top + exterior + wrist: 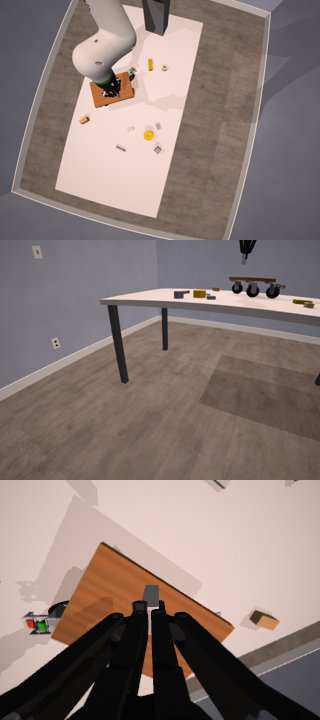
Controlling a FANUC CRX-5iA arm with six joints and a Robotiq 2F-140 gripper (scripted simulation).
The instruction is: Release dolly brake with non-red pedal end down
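My hand is 25 cm past the brake pedal, 15 cm above it and 2 cm to the left of it. The rest, counted from my hand: yellow bar (37 cm behind, 23 cm below, 8 cm to the left); then grey bar (38 cm ahead, 23 cm below, 8 cm to the left); then tan block (29 cm to the right, 26 cm ahead, 22 cm below).
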